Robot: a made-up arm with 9 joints. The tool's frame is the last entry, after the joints.
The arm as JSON. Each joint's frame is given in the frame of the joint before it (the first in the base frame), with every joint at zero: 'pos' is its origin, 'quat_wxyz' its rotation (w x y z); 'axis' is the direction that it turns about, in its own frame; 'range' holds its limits. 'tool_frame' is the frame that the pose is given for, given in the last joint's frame.
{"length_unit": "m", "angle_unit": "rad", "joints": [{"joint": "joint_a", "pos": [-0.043, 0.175, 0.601], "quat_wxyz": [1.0, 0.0, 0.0, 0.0], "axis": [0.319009, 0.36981, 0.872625], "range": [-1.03, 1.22]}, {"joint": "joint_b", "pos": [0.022, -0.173, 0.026], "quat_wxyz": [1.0, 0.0, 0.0, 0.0], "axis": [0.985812, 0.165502, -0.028], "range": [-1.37, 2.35]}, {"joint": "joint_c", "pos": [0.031, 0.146, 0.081], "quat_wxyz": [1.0, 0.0, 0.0, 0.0], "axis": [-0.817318, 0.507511, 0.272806], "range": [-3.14, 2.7]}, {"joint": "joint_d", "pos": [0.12, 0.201, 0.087], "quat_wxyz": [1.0, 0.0, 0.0, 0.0], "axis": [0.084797, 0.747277, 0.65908], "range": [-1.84, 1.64]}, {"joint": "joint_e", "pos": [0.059, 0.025, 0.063], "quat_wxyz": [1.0, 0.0, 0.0, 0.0], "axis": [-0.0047, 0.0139, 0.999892], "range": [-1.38, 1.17]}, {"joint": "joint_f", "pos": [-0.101, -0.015, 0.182], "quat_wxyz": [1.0, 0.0, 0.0, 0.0], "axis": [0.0, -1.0, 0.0], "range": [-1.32, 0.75]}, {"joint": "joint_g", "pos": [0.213, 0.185, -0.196], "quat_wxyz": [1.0, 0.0, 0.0, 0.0], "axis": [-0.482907, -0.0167, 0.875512], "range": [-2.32, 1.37]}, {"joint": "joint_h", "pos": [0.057, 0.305, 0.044], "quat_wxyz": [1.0, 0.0, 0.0, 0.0], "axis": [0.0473, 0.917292, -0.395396], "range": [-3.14, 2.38]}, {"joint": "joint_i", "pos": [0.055, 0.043, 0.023], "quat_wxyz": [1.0, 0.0, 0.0, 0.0], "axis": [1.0, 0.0, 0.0], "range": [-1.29, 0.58]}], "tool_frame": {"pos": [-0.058, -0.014, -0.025], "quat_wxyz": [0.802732, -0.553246, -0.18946, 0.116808]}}
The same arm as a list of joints. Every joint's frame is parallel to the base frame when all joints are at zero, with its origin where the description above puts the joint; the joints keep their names.
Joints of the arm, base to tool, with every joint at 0 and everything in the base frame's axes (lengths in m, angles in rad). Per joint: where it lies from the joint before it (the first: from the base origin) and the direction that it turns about. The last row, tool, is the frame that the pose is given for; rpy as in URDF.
joint_a: axis 0.319009 0.36981 0.872625 offset -0.043 0.175 0.601
joint_b: axis 0.985812 0.165502 -0.028 offset 0.022 -0.173 0.026
joint_c: axis -0.817318 0.507511 0.272806 offset 0.031 0.146 0.081
joint_d: axis 0.084797 0.747277 0.65908 offset 0.12 0.201 0.087
joint_e: axis -0.0047 0.0139 0.999892 offset 0.059 0.025 0.063
joint_f: axis -y offset -0.101 -0.015 0.182
joint_g: axis -0.482907 -0.0167 0.875512 offset 0.213 0.185 -0.196
joint_h: axis 0.0473 0.917292 -0.395396 offset 0.057 0.305 0.044
joint_i: axis +x offset 0.055 0.043 0.023
tool: offset -0.058 -0.014 -0.025 rpy -1.244 -0.1758 0.4152
Joint limits (rad, base to tool): -1.03..1.22 -1.37..2.35 -3.14..2.7 -1.84..1.64 -1.38..1.17 -1.32..0.75 -2.32..1.37 -3.14..2.38 -1.29..0.58

